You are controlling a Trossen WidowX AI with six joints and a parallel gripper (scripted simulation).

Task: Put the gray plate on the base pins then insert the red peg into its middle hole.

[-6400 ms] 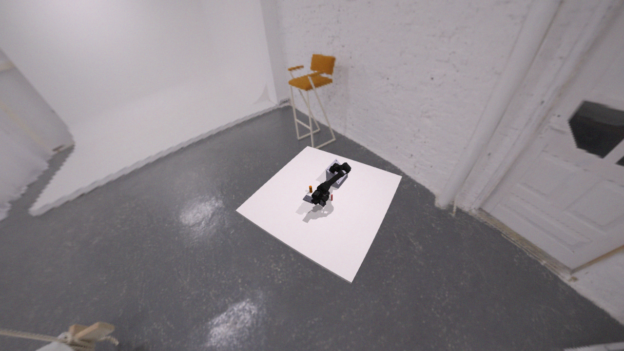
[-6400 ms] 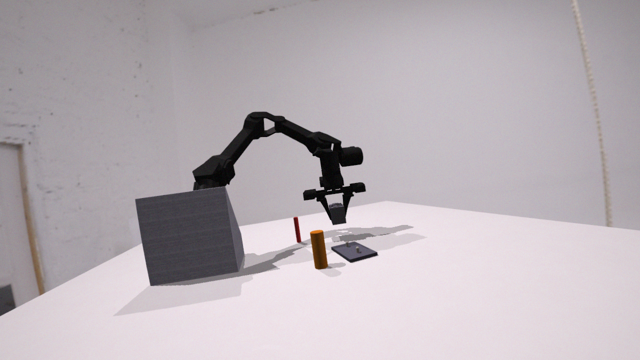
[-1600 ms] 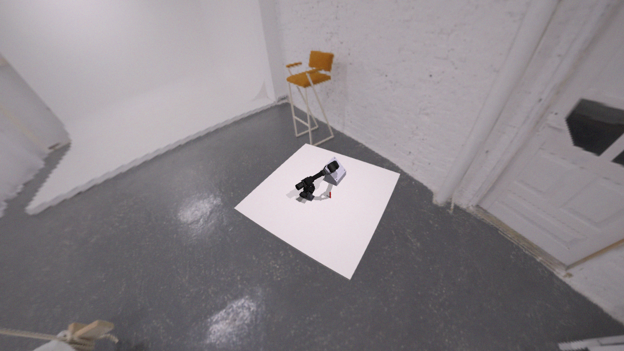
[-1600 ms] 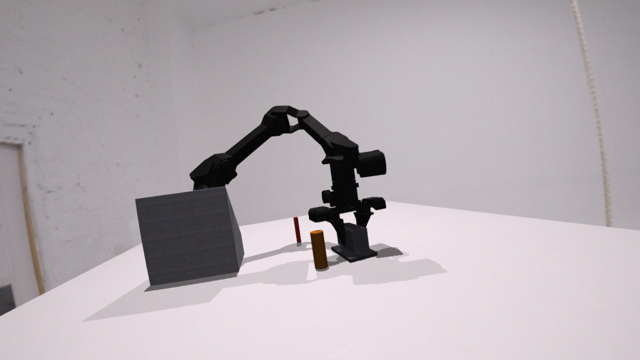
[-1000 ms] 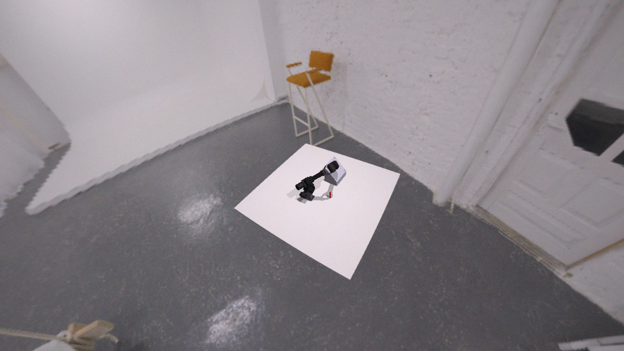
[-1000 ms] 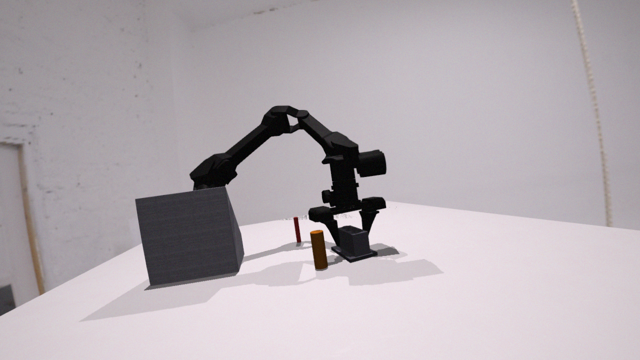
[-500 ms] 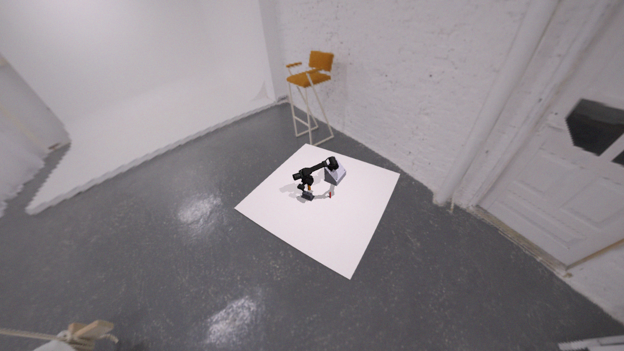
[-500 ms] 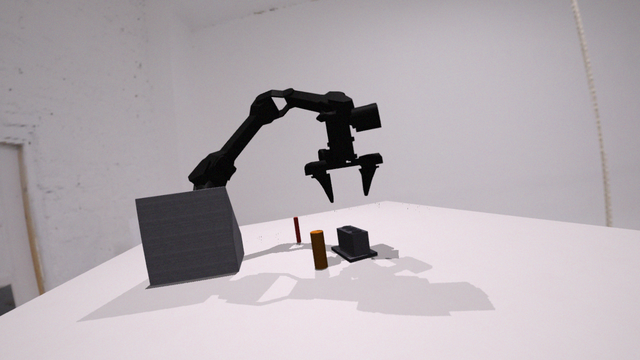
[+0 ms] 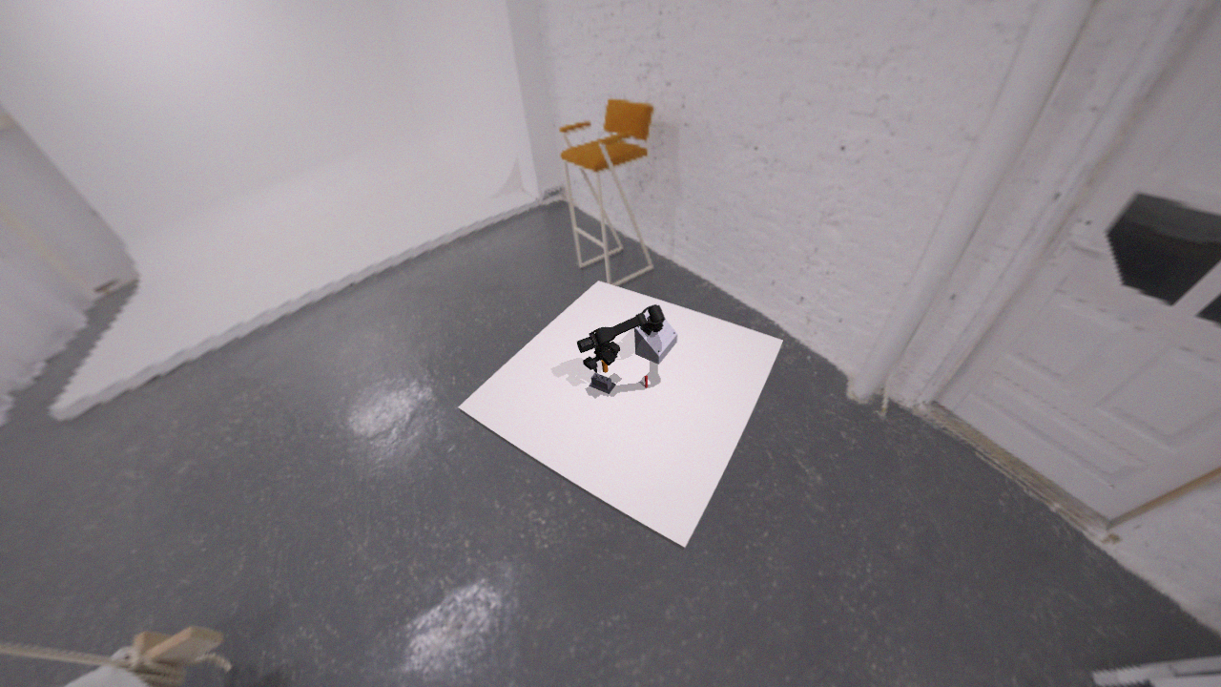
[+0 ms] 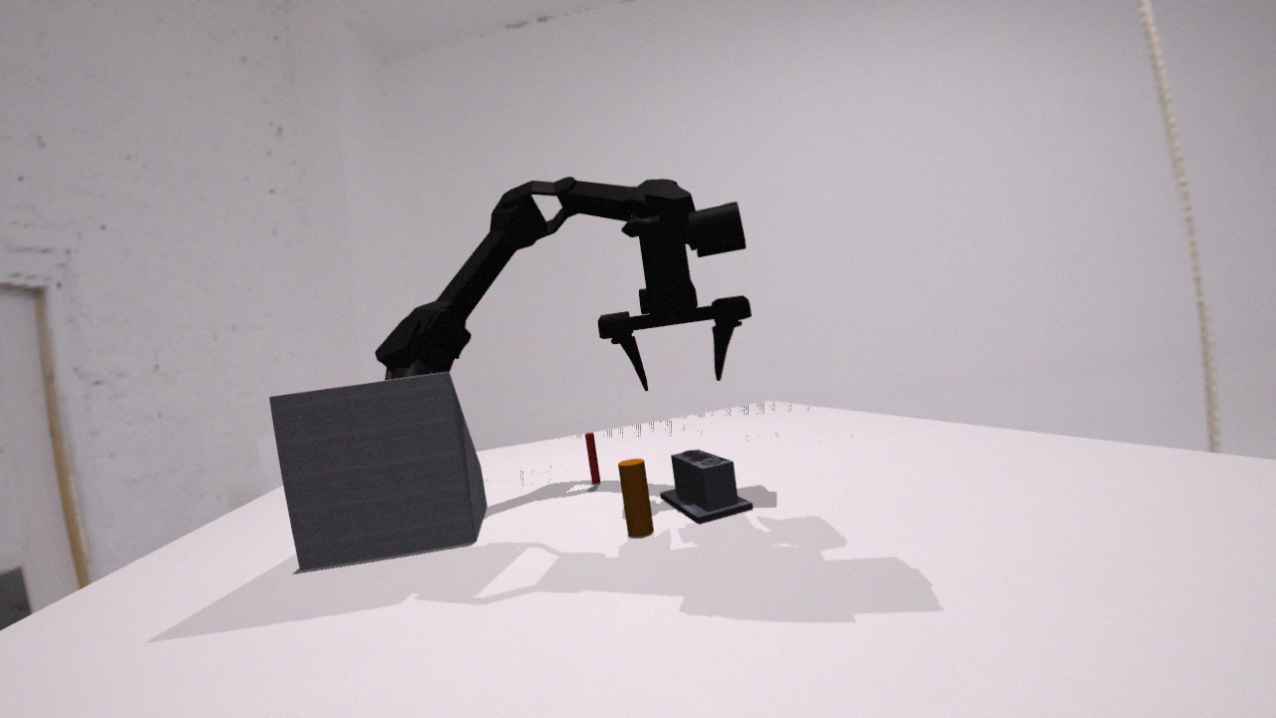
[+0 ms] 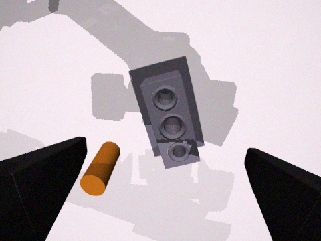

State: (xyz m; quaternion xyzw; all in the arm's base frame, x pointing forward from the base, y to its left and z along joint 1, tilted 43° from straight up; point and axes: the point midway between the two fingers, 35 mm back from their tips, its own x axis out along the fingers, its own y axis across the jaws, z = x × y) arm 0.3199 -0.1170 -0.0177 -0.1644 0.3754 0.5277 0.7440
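My gripper tip is 19 cm to the right of the red peg, 11 cm above it and 8 cm past it. Also, from my gripper tip: orange cylinder 11 cm below, 10 cm behind, 5 cm to the right; then dark flat base 14 cm below, 2 cm to the right; then gray plate 10 cm below, 2 cm to the right.
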